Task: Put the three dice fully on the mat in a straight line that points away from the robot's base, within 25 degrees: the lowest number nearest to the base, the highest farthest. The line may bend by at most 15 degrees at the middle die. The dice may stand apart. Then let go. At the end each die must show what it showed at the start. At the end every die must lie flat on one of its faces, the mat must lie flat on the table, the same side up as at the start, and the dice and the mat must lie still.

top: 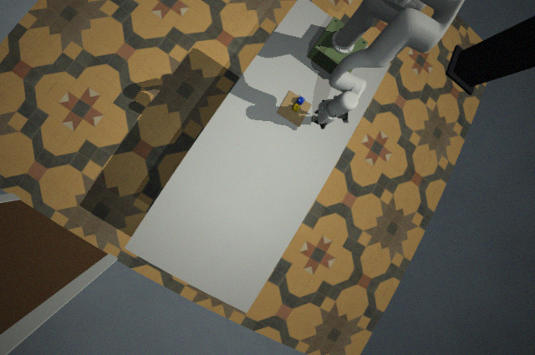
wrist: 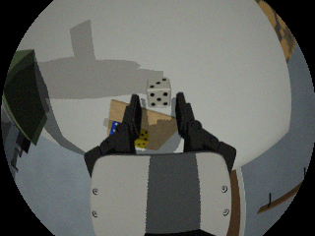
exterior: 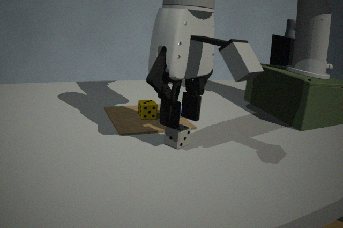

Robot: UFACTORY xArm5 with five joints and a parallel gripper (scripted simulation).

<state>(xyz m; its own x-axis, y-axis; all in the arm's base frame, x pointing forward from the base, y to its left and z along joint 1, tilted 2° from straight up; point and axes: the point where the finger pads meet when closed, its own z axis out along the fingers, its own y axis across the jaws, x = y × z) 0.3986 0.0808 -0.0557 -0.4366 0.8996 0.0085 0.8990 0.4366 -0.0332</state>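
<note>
The white die is 40 mm below my hand. Round my hand: blue die (40 mm behind, 110 mm to the right, 40 mm below); then yellow die (10 mm ahead, 120 mm to the right, 40 mm below); then tan mat (10 mm ahead, 120 mm to the right, 50 mm below).
</note>
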